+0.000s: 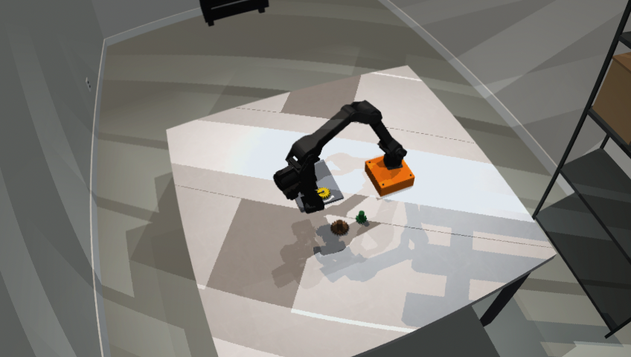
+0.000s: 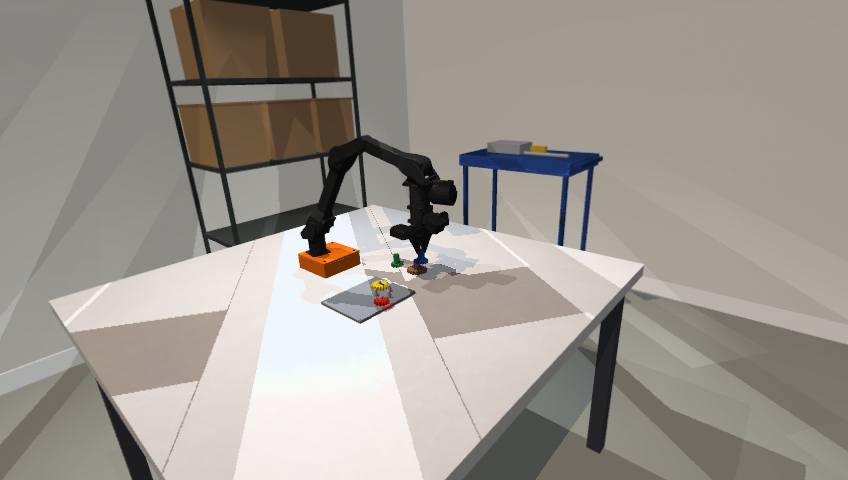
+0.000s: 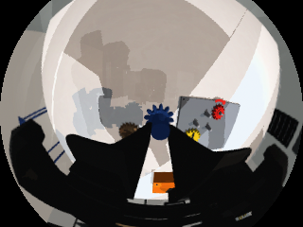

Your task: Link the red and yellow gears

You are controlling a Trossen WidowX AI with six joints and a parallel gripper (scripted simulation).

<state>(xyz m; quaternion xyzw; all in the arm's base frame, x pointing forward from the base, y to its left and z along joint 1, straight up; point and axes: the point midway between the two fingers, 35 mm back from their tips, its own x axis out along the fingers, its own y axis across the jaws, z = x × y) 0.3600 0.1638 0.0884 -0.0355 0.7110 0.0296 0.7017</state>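
Right now the red gear is 160 mm to the right of my gripper tip, 90 mm below it and 20 mm ahead of it. Also, from my gripper tip: brown gear 100 mm behind, 90 mm below, 50 mm to the left; then blue gear 10 mm below; then yellow gear 110 mm to the right, 90 mm below, 70 mm behind.
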